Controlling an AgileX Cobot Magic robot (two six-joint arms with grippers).
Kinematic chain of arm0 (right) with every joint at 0, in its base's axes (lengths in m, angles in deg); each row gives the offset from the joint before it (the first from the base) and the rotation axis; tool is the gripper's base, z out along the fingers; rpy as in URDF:
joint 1: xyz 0 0 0.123 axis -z
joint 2: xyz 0 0 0 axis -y
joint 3: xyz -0.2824 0 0.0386 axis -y
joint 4: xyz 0.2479 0 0.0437 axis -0.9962 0 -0.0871
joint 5: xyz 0 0 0 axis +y
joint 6: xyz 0.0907 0 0.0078 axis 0.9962 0 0.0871
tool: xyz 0 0 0 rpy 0 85 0
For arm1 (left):
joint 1: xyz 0 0 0.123 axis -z
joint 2: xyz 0 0 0 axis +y
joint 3: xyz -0.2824 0 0.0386 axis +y
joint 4: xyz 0.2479 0 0.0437 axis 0.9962 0 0.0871
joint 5: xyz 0 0 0 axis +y
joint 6: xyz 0.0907 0 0.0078 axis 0.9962 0 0.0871
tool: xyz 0 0 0 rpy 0 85 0
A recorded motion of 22 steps. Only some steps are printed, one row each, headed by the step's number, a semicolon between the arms.
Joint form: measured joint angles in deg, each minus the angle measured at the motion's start. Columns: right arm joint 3, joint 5, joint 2, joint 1, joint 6, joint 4; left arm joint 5, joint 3, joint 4, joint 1, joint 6, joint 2.
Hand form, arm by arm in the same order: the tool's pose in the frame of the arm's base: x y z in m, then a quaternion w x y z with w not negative. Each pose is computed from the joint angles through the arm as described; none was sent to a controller.
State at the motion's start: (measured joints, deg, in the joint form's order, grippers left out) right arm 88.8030 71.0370 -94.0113 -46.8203 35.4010 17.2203; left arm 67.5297 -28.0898 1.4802 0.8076 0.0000 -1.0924
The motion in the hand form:
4: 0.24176 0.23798 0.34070 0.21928 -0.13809 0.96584 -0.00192; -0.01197 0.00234 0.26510 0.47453 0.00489 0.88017 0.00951
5: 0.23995 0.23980 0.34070 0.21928 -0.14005 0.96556 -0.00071; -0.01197 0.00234 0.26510 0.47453 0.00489 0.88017 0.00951
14: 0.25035 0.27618 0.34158 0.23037 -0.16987 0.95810 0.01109; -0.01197 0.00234 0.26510 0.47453 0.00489 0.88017 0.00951
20: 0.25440 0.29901 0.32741 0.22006 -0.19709 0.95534 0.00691; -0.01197 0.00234 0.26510 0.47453 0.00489 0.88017 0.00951
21: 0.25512 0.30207 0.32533 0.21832 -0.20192 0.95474 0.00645; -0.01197 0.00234 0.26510 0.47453 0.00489 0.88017 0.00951
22: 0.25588 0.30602 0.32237 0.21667 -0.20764 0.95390 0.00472; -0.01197 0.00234 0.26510 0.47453 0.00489 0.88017 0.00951
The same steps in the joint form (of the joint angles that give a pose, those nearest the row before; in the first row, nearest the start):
4: 0.00 0.00 0.00 -2.07 0.17 0.14; 0.00 0.00 0.00 0.00 0.00 0.00
5: 0.00 0.00 0.00 -2.51 0.37 0.14; 0.00 0.00 0.00 0.00 0.00 0.00
14: 8.63 0.21 -6.67 -4.94 -1.12 0.11; 0.00 0.00 0.00 0.00 0.00 0.00
20: 11.94 0.21 -11.20 -6.45 -2.72 -0.34; 0.00 0.00 0.00 0.00 0.00 0.00
21: 12.44 0.21 -11.85 -6.60 -3.14 -0.48; 0.00 0.00 0.00 0.00 0.00 0.00
22: 13.02 0.21 -12.68 -6.85 -3.53 -0.48; 0.00 0.00 0.00 0.00 0.00 0.00

